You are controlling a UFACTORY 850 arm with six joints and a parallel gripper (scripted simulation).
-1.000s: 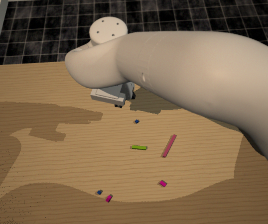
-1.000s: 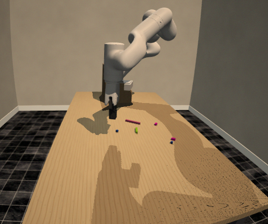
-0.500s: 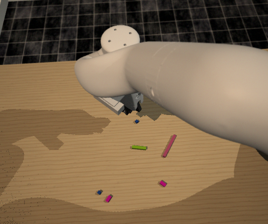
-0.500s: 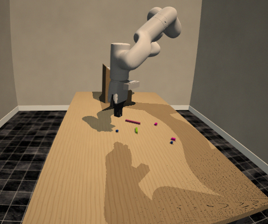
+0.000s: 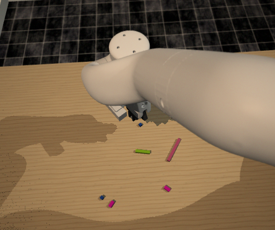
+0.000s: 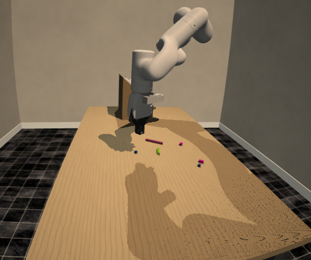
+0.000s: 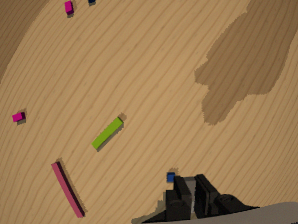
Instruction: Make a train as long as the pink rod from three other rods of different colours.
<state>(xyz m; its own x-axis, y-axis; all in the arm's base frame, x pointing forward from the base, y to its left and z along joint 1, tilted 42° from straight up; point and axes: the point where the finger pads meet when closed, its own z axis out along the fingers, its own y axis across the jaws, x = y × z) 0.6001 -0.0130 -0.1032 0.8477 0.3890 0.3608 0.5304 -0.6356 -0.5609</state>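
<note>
The lime rod lies 12 cm below my hand, 9 cm to the left of it and 1 cm behind it. The rest, counted from my hand: pink rod 12 cm below, 12 cm behind, 10 cm to the left; then grey rod 2 cm below.
</note>
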